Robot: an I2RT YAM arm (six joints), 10 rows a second.
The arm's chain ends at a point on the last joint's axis. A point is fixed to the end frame.
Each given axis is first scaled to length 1.
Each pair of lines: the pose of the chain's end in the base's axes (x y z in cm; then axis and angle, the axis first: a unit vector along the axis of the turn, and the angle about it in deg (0 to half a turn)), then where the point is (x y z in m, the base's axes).
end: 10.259 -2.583 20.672 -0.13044 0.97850 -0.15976 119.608
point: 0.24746 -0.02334 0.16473
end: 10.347 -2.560 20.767 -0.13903 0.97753 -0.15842 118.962
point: 0.24868 -0.02101 0.16705
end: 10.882 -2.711 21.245 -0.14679 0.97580 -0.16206 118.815
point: 0.25410 -0.02173 0.17220
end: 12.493 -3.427 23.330 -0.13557 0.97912 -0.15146 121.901
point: 0.26785 -0.03045 0.18519
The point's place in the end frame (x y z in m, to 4 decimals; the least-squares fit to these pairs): -0.0343 0.0094 0.1466
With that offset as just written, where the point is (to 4 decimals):
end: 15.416 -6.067 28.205 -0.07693 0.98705 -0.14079 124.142
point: 0.2953 -0.0661 0.2291
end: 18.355 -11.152 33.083 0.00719 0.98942 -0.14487 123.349
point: 0.3246 -0.1321 0.2814
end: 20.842 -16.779 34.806 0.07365 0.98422 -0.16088 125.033
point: 0.3455 -0.2036 0.2964
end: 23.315 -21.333 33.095 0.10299 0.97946 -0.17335 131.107
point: 0.3618 -0.2585 0.2663
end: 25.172 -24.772 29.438 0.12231 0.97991 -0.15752 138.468
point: 0.3698 -0.2940 0.2127
